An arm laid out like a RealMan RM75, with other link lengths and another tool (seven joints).
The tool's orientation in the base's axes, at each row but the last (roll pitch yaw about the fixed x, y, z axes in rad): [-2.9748, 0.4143, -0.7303]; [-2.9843, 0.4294, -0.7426]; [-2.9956, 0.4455, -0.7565]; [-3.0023, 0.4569, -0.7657]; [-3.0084, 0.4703, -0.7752]
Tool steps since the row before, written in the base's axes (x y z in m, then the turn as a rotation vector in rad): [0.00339, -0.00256, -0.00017, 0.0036, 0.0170, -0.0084]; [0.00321, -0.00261, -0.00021, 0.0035, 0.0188, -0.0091]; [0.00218, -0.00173, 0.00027, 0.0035, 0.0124, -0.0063]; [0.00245, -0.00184, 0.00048, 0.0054, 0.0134, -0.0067]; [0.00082, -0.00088, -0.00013, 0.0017, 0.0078, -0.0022]
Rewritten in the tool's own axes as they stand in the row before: [0.00394, -0.00061, -0.00147, -0.0045, -0.0130, 0.0135]; [0.00384, -0.00048, -0.00147, -0.0054, -0.0141, 0.0149]; [0.00239, -0.00044, -0.00139, -0.0027, -0.0101, 0.0098]; [0.00252, -0.00061, -0.00170, -0.0019, -0.0121, 0.0102]; [0.00113, 0.00000, -0.00043, -0.0028, -0.0062, 0.0047]
